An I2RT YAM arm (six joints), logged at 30 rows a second.
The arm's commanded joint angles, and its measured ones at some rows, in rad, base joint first. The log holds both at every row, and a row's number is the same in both.
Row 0, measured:
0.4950 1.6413 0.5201 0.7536 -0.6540 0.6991
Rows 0 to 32, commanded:
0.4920 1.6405 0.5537 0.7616 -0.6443 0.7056
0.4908 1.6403 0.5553 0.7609 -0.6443 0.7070
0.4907 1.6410 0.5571 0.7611 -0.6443 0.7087
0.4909 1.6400 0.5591 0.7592 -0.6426 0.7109
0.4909 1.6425 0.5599 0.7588 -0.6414 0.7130
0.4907 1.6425 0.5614 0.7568 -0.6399 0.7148
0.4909 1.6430 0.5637 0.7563 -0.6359 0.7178
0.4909 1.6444 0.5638 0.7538 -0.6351 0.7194
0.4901 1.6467 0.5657 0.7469 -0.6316 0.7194
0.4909 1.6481 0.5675 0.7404 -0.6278 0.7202
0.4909 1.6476 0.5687 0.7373 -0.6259 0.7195
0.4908 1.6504 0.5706 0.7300 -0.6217 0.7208
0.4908 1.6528 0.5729 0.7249 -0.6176 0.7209
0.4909 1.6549 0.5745 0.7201 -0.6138 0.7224
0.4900 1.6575 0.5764 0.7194 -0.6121 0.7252
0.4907 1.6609 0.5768 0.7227 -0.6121 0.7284
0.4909 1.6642 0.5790 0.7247 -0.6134 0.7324
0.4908 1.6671 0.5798 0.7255 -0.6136 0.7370
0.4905 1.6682 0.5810 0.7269 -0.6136 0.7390
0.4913 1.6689 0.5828 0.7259 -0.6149 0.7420
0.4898 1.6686 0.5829 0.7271 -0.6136 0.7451
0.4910 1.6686 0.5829 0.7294 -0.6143 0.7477
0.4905 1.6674 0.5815 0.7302 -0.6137 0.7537
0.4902 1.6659 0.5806 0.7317 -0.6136 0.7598
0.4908 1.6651 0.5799 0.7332 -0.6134 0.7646
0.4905 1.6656 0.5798 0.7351 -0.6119 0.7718
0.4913 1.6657 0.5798 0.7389 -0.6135 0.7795
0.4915 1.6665 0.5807 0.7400 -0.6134 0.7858
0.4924 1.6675 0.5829 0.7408 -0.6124 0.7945
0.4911 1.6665 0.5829 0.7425 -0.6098 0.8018
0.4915 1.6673 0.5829 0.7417 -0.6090 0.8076
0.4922 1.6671 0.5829 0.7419 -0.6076 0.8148
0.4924 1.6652 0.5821 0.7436 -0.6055 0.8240
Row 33, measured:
0.4950 1.6672 0.5529 0.7338 -0.6239 0.7910
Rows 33 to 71, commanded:
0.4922 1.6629 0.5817 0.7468 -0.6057 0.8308
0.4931 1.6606 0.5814 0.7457 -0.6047 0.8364
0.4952 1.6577 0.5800 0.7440 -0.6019 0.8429
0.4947 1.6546 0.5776 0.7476 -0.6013 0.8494
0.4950 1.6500 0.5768 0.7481 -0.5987 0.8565
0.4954 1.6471 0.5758 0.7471 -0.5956 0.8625
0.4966 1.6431 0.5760 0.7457 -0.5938 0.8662
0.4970 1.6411 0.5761 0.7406 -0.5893 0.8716
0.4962 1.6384 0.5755 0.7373 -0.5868 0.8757
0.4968 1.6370 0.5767 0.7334 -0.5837 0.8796
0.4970 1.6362 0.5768 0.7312 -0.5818 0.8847
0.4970 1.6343 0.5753 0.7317 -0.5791 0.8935
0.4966 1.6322 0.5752 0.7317 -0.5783 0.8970
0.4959 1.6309 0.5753 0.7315 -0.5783 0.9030
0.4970 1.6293 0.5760 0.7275 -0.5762 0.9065
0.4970 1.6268 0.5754 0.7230 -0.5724 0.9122
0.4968 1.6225 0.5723 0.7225 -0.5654 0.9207
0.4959 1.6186 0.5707 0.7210 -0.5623 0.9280
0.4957 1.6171 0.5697 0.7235 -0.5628 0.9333
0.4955 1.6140 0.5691 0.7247 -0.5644 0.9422
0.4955 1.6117 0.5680 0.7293 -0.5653 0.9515
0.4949 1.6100 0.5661 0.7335 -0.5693 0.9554
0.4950 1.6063 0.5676 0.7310 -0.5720 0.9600
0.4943 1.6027 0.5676 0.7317 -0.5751 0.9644
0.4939 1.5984 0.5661 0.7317 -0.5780 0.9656
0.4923 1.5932 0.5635 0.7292 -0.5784 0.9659
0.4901 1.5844 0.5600 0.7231 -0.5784 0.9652
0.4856 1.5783 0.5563 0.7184 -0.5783 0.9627
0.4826 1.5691 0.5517 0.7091 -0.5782 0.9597
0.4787 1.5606 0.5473 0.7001 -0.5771 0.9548
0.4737 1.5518 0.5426 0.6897 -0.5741 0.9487
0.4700 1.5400 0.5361 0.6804 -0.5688 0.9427
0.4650 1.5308 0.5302 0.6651 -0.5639 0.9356
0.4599 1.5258 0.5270 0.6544 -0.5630 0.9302
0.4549 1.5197 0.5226 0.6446 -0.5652 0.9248
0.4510 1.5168 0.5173 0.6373 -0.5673 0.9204
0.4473 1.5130 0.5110 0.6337 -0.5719 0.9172
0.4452 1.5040 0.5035 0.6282 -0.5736 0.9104
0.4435 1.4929 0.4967 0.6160 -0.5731 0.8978
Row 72, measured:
0.4541 1.5337 0.5148 0.6548 -0.5869 0.9363
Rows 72 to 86, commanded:
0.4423 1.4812 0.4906 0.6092 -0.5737 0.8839
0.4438 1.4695 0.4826 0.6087 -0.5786 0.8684
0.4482 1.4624 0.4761 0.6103 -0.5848 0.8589
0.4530 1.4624 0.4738 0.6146 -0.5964 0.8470
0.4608 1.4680 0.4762 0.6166 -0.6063 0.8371
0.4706 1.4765 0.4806 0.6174 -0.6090 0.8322
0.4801 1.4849 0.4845 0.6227 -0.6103 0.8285
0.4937 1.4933 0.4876 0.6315 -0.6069 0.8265
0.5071 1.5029 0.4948 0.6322 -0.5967 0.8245
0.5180 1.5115 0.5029 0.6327 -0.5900 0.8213
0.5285 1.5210 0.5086 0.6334 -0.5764 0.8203
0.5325 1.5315 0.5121 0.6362 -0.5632 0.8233
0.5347 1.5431 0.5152 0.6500 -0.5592 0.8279
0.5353 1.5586 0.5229 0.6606 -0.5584 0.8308
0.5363 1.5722 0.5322 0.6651 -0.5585 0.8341
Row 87, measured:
0.5343 1.5490 0.4877 0.6395 -0.5812 0.8467
